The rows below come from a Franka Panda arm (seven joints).
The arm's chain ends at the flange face. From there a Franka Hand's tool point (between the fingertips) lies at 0.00 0.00 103.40 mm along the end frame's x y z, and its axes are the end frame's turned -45 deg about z.
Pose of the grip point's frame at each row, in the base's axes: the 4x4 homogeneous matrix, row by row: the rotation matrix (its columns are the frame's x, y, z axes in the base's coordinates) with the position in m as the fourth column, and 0 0 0 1 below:
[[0.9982 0.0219 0.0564 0.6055], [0.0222 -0.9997 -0.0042 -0.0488], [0.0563 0.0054 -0.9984 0.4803], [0 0 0 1]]
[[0.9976 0.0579 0.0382 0.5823], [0.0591 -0.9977 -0.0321 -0.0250], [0.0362 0.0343 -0.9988 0.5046], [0 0 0 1]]
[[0.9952 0.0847 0.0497 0.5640], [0.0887 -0.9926 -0.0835 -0.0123], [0.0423 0.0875 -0.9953 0.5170], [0 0 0 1]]
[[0.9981 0.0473 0.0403 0.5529], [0.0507 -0.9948 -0.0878 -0.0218], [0.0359 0.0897 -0.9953 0.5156], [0 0 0 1]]
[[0.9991 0.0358 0.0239 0.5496], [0.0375 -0.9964 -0.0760 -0.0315], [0.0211 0.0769 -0.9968 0.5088], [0 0 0 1]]
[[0.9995 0.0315 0.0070 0.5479], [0.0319 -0.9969 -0.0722 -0.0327], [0.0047 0.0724 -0.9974 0.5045], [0 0 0 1]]
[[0.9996 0.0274 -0.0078 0.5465], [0.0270 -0.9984 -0.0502 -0.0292], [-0.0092 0.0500 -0.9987 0.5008], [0 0 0 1]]
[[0.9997 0.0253 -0.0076 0.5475], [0.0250 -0.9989 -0.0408 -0.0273], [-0.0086 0.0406 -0.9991 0.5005], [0 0 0 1]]
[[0.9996 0.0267 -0.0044 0.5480], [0.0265 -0.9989 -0.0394 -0.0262], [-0.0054 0.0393 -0.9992 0.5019], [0 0 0 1]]
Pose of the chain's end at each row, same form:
[[0.7213 -0.6903 0.0564 0.5997], [-0.6912 -0.7226 -0.0042 -0.0484], [0.0436 -0.0360 -0.9984 0.5835], [0 0 0 1]]
[[0.7464 -0.6645 0.0382 0.5784], [-0.6637 -0.7473 -0.0321 -0.0217], [0.0499 -0.0013 -0.9988 0.6079], [0 0 0 1]]
[[0.7636 -0.6438 0.0497 0.5589], [-0.6392 -0.7646 -0.0835 -0.0037], [0.0918 0.0320 -0.9953 0.6199], [0 0 0 1]]
[[0.7392 -0.6723 0.0403 0.5487], [-0.6676 -0.7393 -0.0878 -0.0127], [0.0888 0.0380 -0.9953 0.6185], [0 0 0 1]]
[[0.7318 -0.6812 0.0239 0.5471], [-0.6780 -0.7311 -0.0760 -0.0236], [0.0693 0.0395 -0.9968 0.6119], [0 0 0 1]]
[[0.7290 -0.6845 0.0070 0.5472], [-0.6824 -0.7275 -0.0722 -0.0252], [0.0545 0.0479 -0.9974 0.6076], [0 0 0 1]]
[[0.7262 -0.6874 -0.0078 0.5473], [-0.6869 -0.7251 -0.0502 -0.0240], [0.0288 0.0419 -0.9987 0.6041], [0 0 0 1]]
[[0.7248 -0.6890 -0.0076 0.5483], [-0.6887 -0.7240 -0.0408 -0.0231], [0.0226 0.0348 -0.9991 0.6038], [0 0 0 1]]
[[0.7257 -0.6879 -0.0044 0.5485], [-0.6876 -0.7251 -0.0394 -0.0221], [0.0240 0.0316 -0.9992 0.6052], [0 0 0 1]]

